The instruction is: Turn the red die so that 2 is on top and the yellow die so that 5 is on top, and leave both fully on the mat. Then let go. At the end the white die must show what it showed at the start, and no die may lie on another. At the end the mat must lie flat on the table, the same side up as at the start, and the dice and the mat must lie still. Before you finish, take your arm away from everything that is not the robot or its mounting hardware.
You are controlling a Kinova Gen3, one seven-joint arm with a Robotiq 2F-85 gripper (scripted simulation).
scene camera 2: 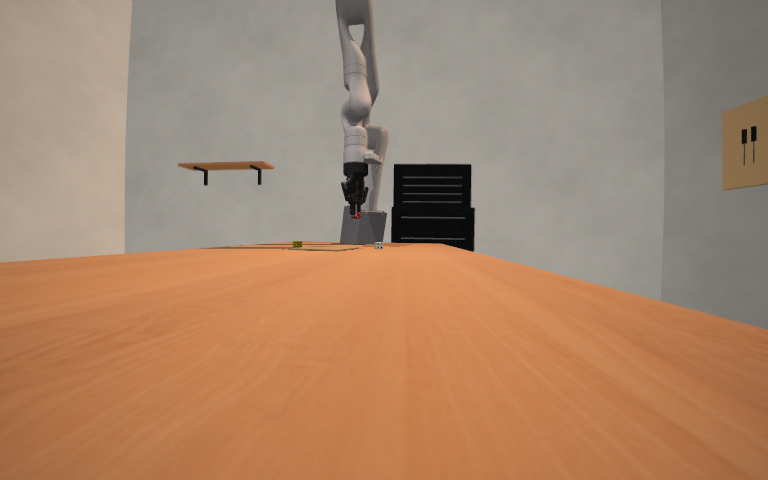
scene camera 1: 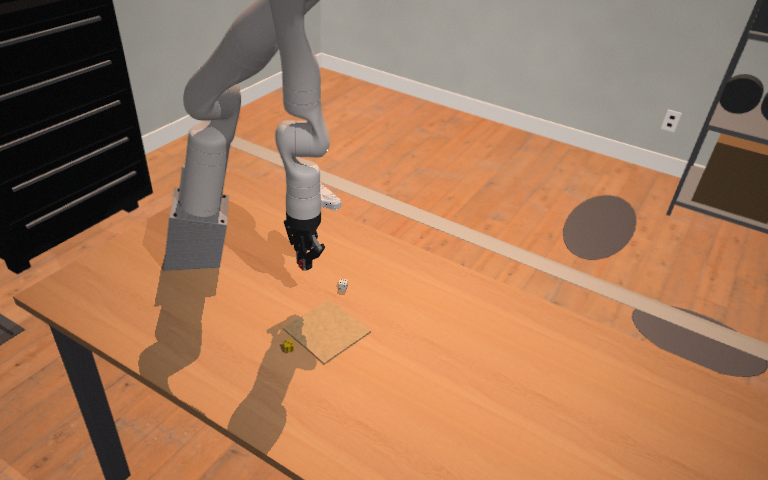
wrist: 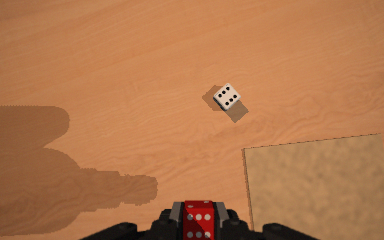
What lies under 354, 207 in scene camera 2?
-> The gripper.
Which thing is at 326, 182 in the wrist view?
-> A tan mat.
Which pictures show the gripper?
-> Scene camera 2, scene camera 1 and the wrist view: all of them.
